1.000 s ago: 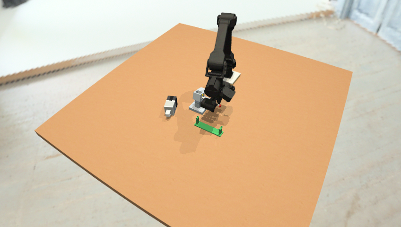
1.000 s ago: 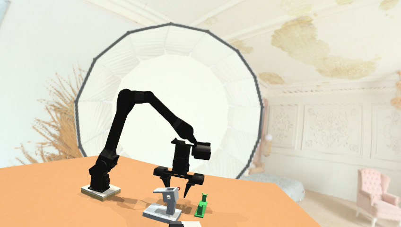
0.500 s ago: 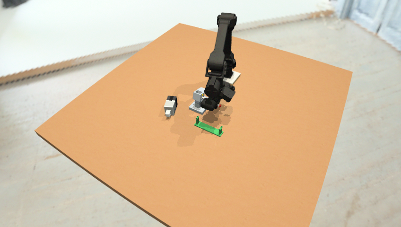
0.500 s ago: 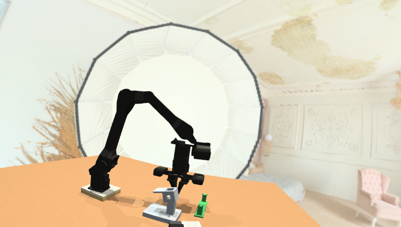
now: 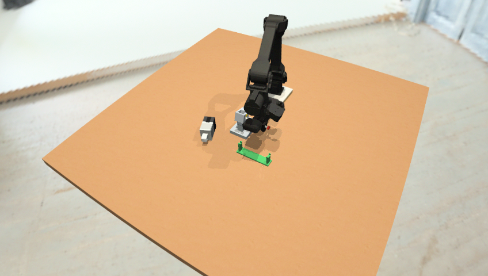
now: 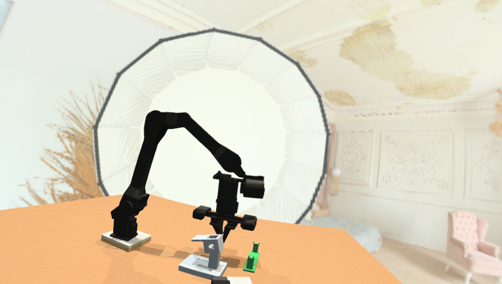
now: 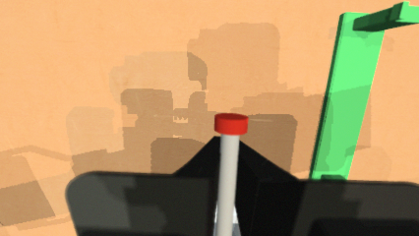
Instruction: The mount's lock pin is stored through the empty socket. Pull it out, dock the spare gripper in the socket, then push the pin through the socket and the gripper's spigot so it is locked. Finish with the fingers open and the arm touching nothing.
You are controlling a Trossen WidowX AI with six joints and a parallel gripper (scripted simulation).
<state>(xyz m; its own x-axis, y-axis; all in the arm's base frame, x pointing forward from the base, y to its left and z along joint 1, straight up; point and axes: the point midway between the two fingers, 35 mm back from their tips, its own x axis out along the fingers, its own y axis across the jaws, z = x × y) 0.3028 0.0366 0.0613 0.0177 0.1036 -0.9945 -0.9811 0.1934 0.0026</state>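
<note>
Now: the green pin rest 10 cm ahead of my gripper tip and 2 cm below it. Also, from my gripper tip: spare gripper (22 cm to the right, 5 cm ahead, 2 cm below); then grey mount (9 cm to the right, 3 cm behind).
</note>
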